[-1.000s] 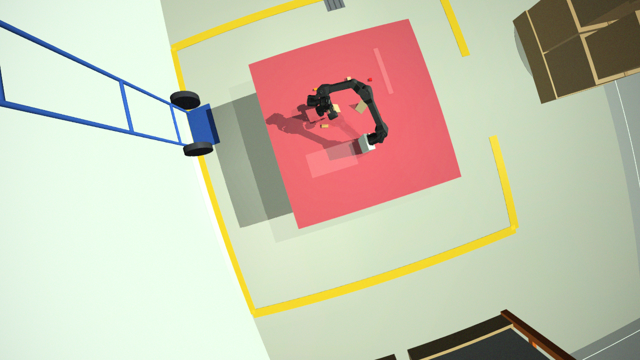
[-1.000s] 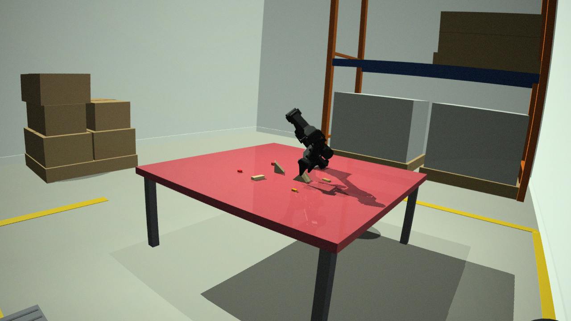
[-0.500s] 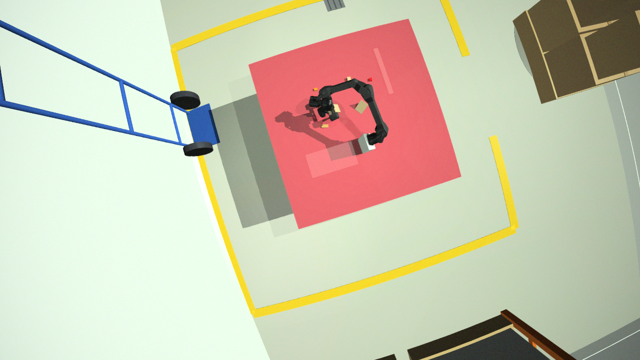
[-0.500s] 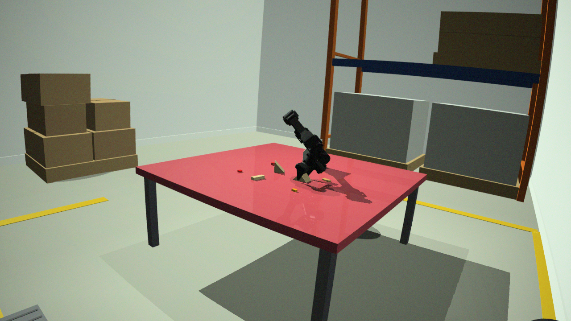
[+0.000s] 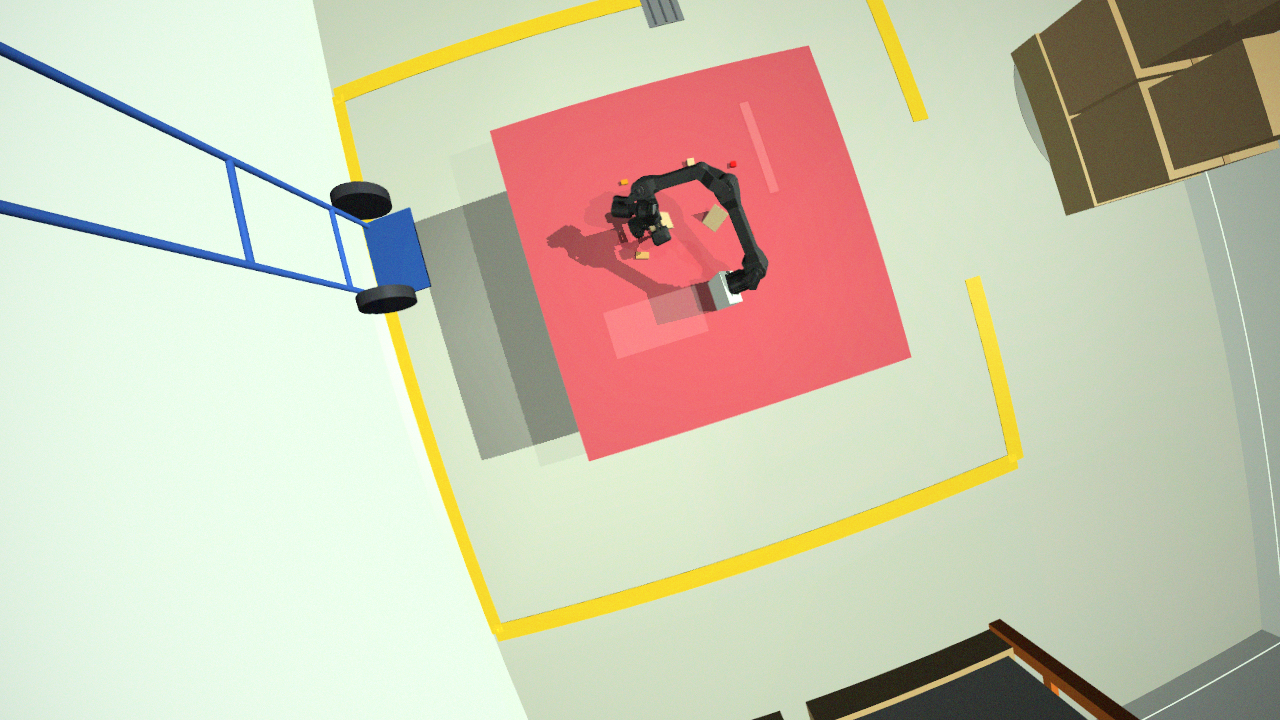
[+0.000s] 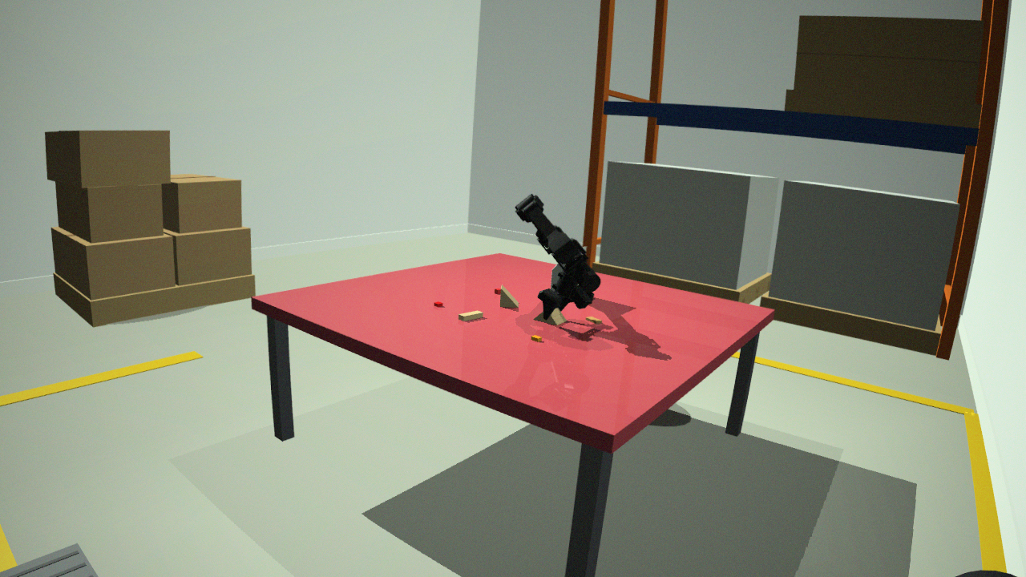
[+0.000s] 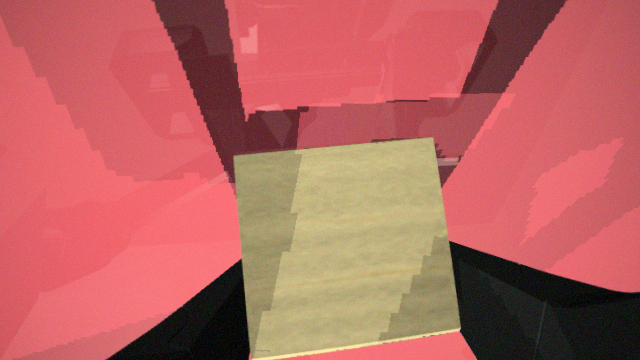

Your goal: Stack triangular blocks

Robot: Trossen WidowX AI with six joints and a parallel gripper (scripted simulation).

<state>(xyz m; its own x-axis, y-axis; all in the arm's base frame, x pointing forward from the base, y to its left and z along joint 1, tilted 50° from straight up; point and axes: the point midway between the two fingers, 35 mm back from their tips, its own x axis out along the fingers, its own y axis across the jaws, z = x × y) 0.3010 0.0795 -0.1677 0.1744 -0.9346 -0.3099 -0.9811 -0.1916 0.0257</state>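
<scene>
My gripper tip is 100 mm past the brown piece, 90 mm to the right of it and 10 mm above it. From my gripper tip the other things lie so: orange piece (180 mm ahead, 90 mm to the left, 10 mm below); tan bar (180 mm ahead, 160 mm to the right); small red cube (320 mm to the right, 110 mm behind).
</scene>
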